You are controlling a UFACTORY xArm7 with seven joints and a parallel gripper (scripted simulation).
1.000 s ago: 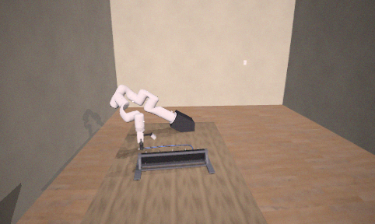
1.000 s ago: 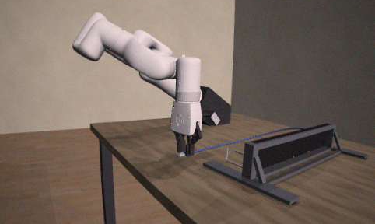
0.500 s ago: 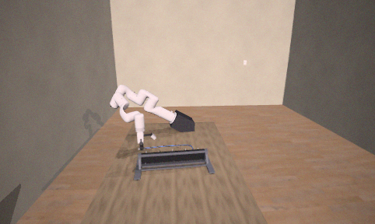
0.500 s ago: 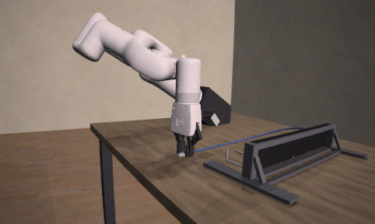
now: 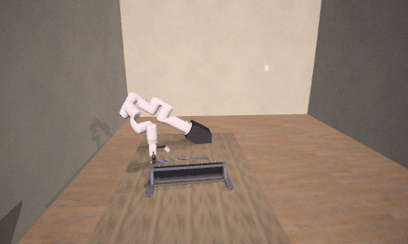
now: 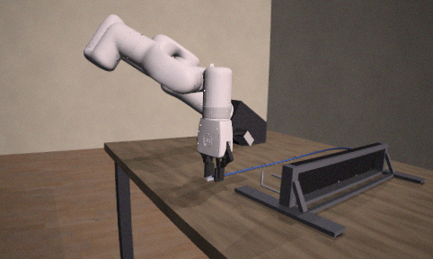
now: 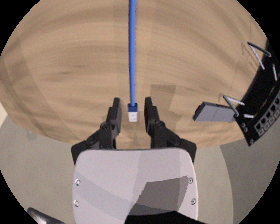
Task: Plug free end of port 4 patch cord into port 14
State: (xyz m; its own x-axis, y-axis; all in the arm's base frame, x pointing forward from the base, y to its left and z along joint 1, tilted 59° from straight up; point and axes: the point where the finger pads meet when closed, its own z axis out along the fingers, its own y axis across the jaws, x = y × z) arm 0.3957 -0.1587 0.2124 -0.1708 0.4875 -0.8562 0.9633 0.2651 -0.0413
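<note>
Now: hand 2 cm to the left of the pale plug and 1 cm above it.
</note>
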